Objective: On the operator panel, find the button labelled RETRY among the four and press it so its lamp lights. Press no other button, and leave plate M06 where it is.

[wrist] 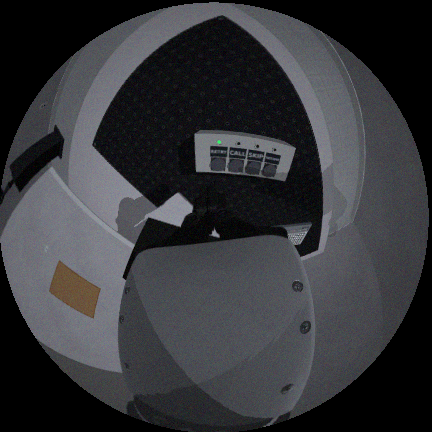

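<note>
The operator panel (202,155) is a pale box right of the centre of the wrist view. Its four dark round buttons are RETRY (218,164) at the left, CALL (236,165), SKIP (253,167) and one with a small label that seems to read RESUME (269,171). The lamp (219,142) above RETRY glows green; the other three lamps are dark. My gripper (211,194) is shut and empty, its dark fingers below the panel in the view and apart from the buttons. No marking M06 can be read, so I cannot tell which thing is the plate.
A white flat piece (172,209) shows left of the fingers, partly hidden. A grey box with a perforated face (297,236) lies at the lower right of the dark dotted mat (210,75). A pale surface with an orange-brown patch (75,289) is at the left, near a black bar (37,157).
</note>
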